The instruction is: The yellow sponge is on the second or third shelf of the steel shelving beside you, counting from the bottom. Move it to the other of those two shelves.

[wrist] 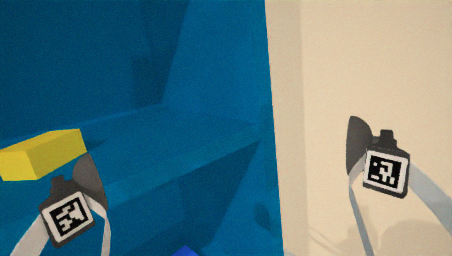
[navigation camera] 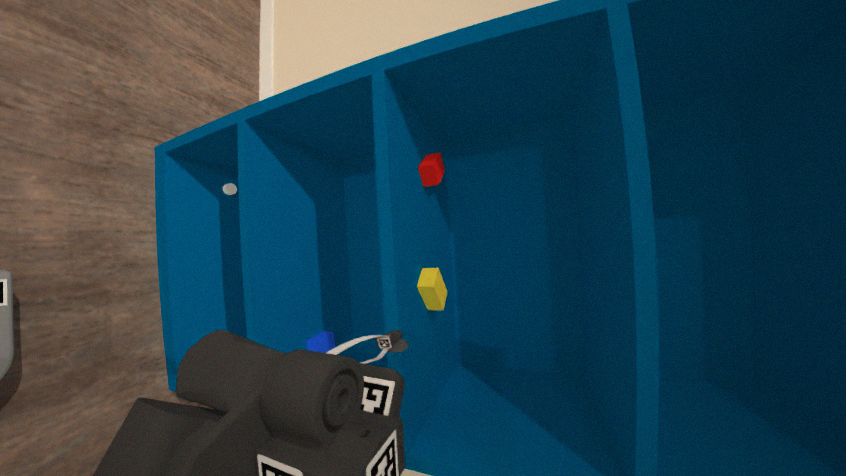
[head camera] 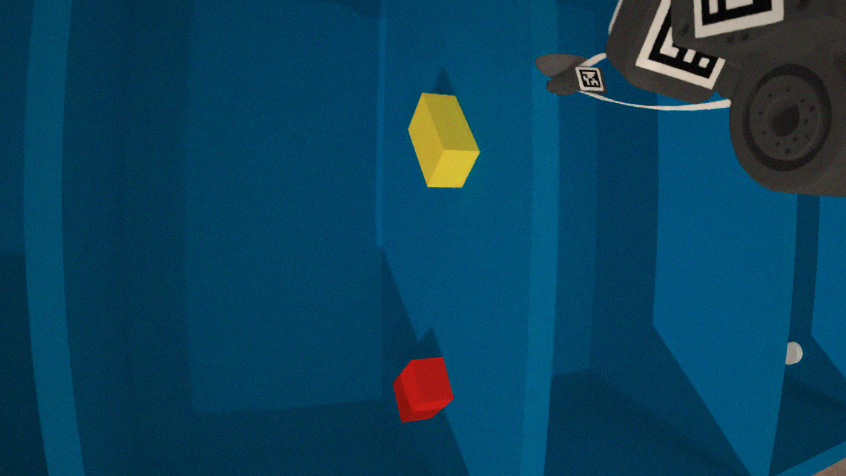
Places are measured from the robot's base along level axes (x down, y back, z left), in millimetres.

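Where they show: gripper, fingertip midpoint: [wrist: 223, 154].
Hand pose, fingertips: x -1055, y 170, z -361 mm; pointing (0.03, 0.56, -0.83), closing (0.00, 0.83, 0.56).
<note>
Each offset is from my fingertips to the top centre of the thing.
The yellow sponge @(dx +19, dy -121, dz -340 mm) [head camera: 443, 139] [navigation camera: 432, 290] [wrist: 50, 152] lies on the third shelf from the bottom of the blue shelving [head camera: 541, 236] [navigation camera: 644, 236] [wrist: 185, 166]. My gripper [wrist: 223, 154] is open wide and holds nothing. In the wrist view its left finger is at the front edge of that shelf, and the sponge lies just beyond and to the left of this finger, not between the two. The right finger shows against the wall past the shelving's side. One fingertip shows in the head and navigation views, apart from the sponge; the other is hidden or out of view.
A red block @(dx +19, dy -453, dz -381 mm) [head camera: 423, 387] [navigation camera: 431, 169] is on the sponge's shelf. A blue block @(dx +477, dy +93, dz -418 mm) [navigation camera: 320, 341] [wrist: 186, 251] is on the second shelf, partly hidden in the navigation view. A white round thing @(dx +955, dy -525, dz -395 mm) [head camera: 793, 352] [navigation camera: 229, 188] is in the bottom compartment. A beige wall [wrist: 375, 60] stands beside the shelving.
</note>
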